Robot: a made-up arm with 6 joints.
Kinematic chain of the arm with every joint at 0, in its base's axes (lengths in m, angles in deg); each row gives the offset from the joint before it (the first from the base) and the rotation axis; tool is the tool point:
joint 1: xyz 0 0 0.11 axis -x
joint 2: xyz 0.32 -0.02 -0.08 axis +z
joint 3: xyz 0.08 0.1 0 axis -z
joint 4: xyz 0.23 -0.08 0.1 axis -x
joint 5: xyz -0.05 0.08 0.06 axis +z
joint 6: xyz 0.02 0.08 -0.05 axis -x
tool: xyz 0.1 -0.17 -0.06
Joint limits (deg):
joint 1: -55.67..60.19
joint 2: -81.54..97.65
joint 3: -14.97..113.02
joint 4: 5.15..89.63
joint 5: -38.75..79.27
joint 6: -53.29..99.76
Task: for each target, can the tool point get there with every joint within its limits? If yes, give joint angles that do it. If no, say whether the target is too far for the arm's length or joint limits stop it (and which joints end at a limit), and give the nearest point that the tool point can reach.
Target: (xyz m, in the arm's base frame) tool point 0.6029 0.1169 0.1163
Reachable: yes | joints -42.65 46.44 70.20 63.48 67.25 58.64
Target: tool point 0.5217 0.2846 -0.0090
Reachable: yes | joints 46.10 61.90 36.33 13.03 38.01 61.64
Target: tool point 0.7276 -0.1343 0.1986
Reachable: yes | joints -15.40 -50.44 -4.35 20.22 50.40 82.74
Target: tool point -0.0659 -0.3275 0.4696
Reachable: no: joint limits stop it (at a limit: joint 1, joint 2, joint 4, joint 6) | nearest point 0.1269 -0.2283 0.3518 | short by 0.247 m
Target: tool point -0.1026 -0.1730 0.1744
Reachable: no: joint limits stop it (at a limit: joint 2, joint 4, joint 6) | nearest point 0.0480 -0.1492 0.1655 | short by 0.153 m
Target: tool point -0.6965 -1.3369 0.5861
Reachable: no: too far | nearest point 0.1781 -0.3629 0.2392 | short by 1.354 m
